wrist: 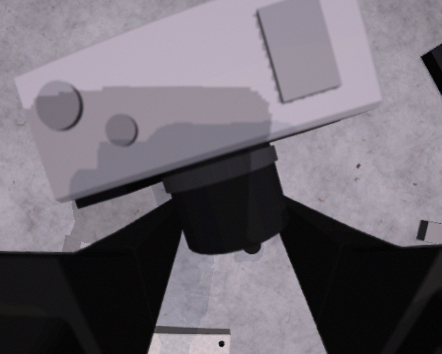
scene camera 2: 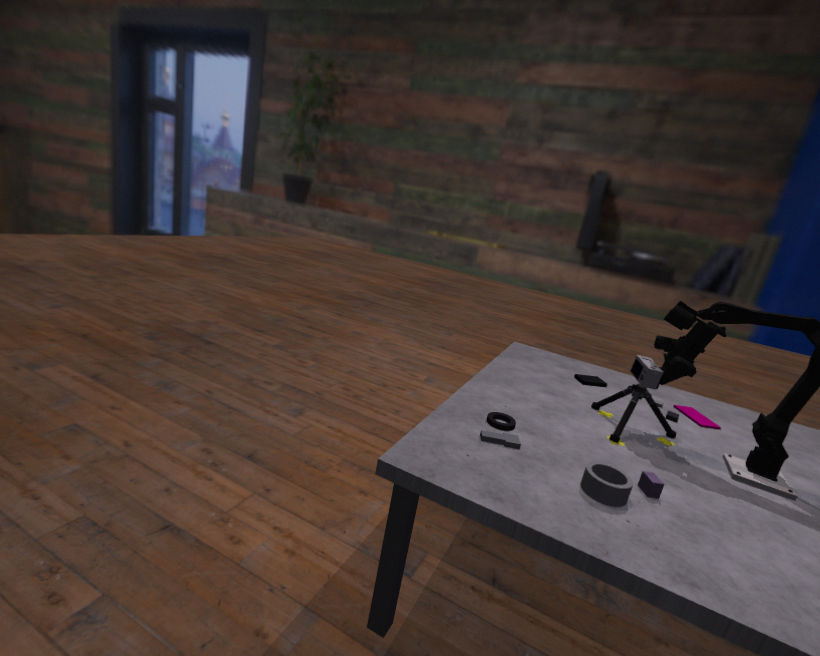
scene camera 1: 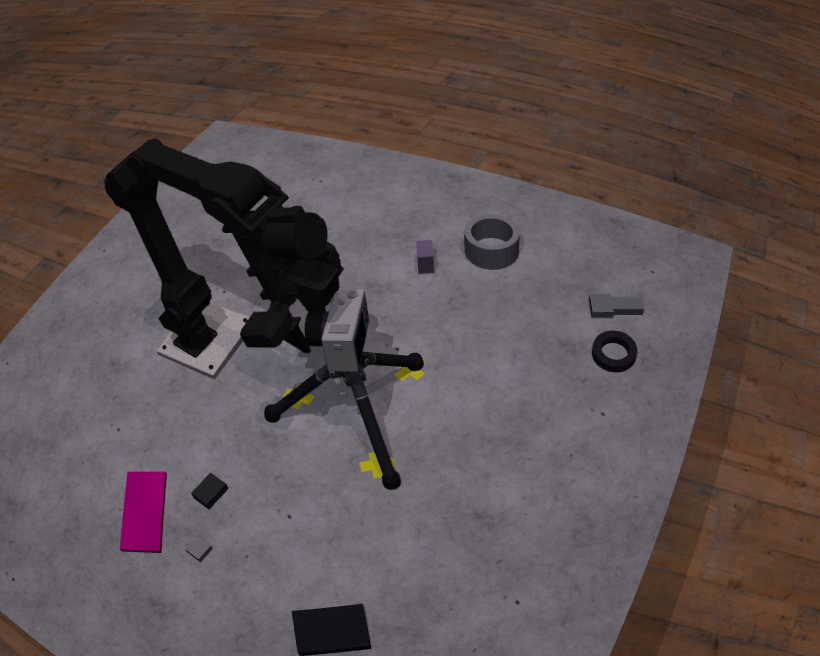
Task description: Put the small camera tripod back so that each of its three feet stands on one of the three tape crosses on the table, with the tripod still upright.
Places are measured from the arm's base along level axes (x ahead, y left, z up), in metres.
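Pixels of known places: gripper, fingertip midpoint: [wrist: 229, 203] [scene camera 2: 659, 381] [scene camera 1: 316, 338]; arm's base, link origin: [scene camera 2: 761, 472] [scene camera 1: 195, 339].
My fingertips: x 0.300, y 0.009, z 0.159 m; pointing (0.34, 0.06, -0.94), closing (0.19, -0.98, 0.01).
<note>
For each thing: its middle in the pictures, then the offset to it from my fingertips. "spot": a spot on its surface instead. Level surfaces: height alone.
- small black tripod, surface spot: [scene camera 1: 363, 397] spot: dy -0.012, dx +0.082, dz -0.063 m
- grey table, surface height: dz -0.172 m
- camera's black lens barrel, surface spot: [wrist: 226, 197] spot: dy +0.005, dx +0.009, dz +0.043 m
- grey ring, body centre: [scene camera 1: 491, 241] [scene camera 2: 606, 483] dy +0.451, dx +0.028, dz -0.148 m
- purple cube, body centre: [scene camera 1: 425, 256] [scene camera 2: 650, 484] dy +0.357, dx -0.056, dz -0.152 m
- grey flat piece, body centre: [scene camera 1: 616, 305] [scene camera 2: 499, 438] dy +0.437, dx +0.293, dz -0.164 m
- black ring, body centre: [scene camera 1: 614, 351] [scene camera 2: 501, 421] dy +0.336, dx +0.332, dz -0.164 m
- magenta slab, body centre: [scene camera 1: 143, 511] [scene camera 2: 696, 416] dy -0.331, dx -0.139, dz -0.168 m
- black slab, body centre: [scene camera 1: 331, 630] [scene camera 2: 590, 380] dy -0.318, dx +0.224, dz -0.165 m
The small black tripod [scene camera 1: 363, 397] [scene camera 2: 635, 406] stands upright on the grey table [scene camera 1: 505, 488] [scene camera 2: 538, 495] and carries a grey camera [scene camera 1: 342, 339] [scene camera 2: 646, 371] [wrist: 191, 70]. Its three feet [scene camera 1: 272, 413] [scene camera 1: 415, 359] [scene camera 1: 391, 480] each stand just beside a yellow tape cross [scene camera 1: 302, 398] [scene camera 1: 409, 374] [scene camera 1: 372, 465], slightly off it. My gripper [scene camera 1: 303, 335] [wrist: 229, 203] reaches in from the arm's side. In the wrist view its two black fingers press on either side of the camera's black lens barrel [wrist: 226, 197].
The arm's white base plate [scene camera 1: 215, 354] lies left of the tripod. A grey ring [scene camera 1: 492, 242], a purple cube [scene camera 1: 426, 255], a grey flat piece [scene camera 1: 616, 305] and a black ring [scene camera 1: 615, 350] lie far right. A magenta slab [scene camera 1: 143, 512], small dark blocks [scene camera 1: 210, 490] and a black slab [scene camera 1: 331, 629] lie near the front.
</note>
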